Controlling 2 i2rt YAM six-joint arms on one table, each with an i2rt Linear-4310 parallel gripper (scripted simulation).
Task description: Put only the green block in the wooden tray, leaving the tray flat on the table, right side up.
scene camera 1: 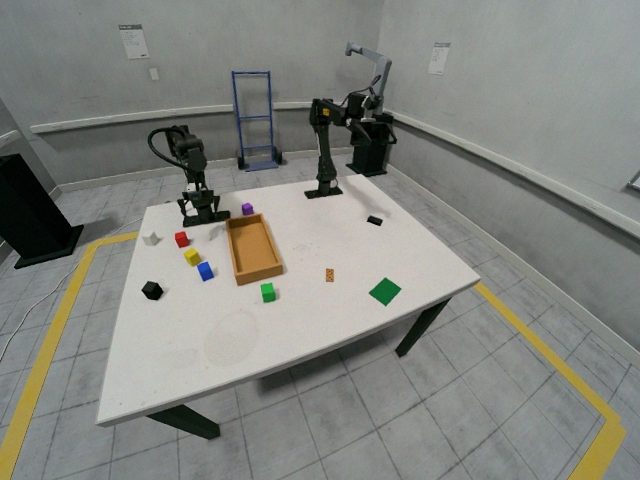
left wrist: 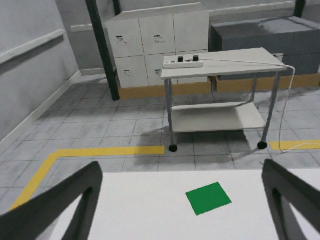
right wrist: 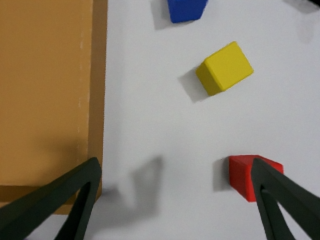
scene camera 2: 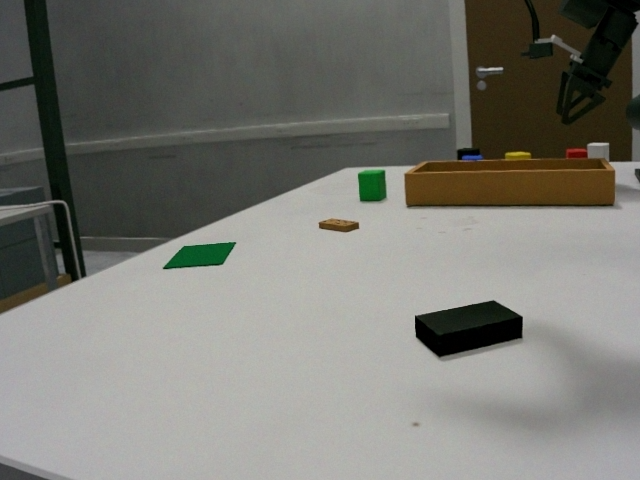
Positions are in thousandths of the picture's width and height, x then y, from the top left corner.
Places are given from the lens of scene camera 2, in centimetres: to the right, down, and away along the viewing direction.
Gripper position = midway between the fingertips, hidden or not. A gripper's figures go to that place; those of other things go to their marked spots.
my right gripper (scene camera 2: 877,249): 43, -21, 95
wooden tray (scene camera 2: 834,378): 31, -8, 78
